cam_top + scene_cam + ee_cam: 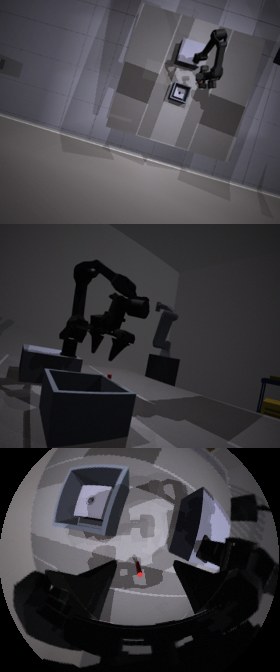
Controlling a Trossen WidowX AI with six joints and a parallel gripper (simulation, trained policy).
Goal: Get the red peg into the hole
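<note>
My gripper tip is now 10 cm above the red peg, 5 cm to the right of it and 2 cm past it. From my gripper tip the other things lie so: plate: 17 cm ahead, 9 cm below, 8 cm to the right; then dark box: 17 cm ahead, 11 cm below, 8 cm to the right.
</note>
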